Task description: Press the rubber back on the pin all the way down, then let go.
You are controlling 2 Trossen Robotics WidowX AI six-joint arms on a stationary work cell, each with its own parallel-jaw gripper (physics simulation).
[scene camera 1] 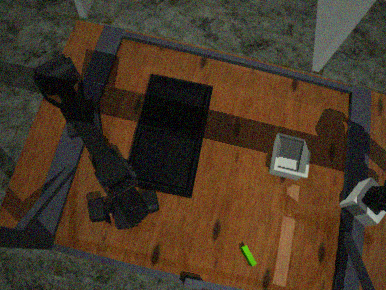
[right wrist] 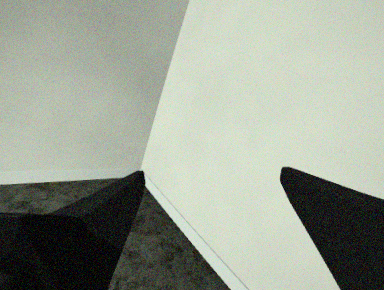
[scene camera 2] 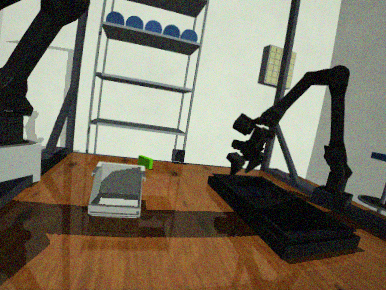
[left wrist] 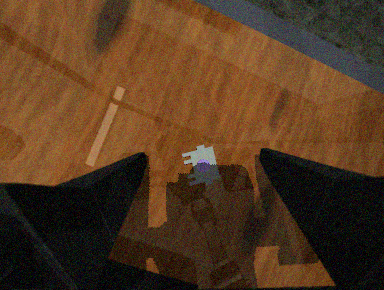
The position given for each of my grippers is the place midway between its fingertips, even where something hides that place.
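Observation:
Through scene camera 1 I find my left gripper point(scene camera 1: 126, 220), which is open and holds nothing, and there is also a black two-compartment tray point(scene camera 1: 165, 153). In scene camera 2 my left gripper appears again point(scene camera 2: 238, 174). The left wrist view has the same left gripper point(left wrist: 202, 155), while my right gripper point(right wrist: 212, 175) is open as well, with nothing in its grasp.

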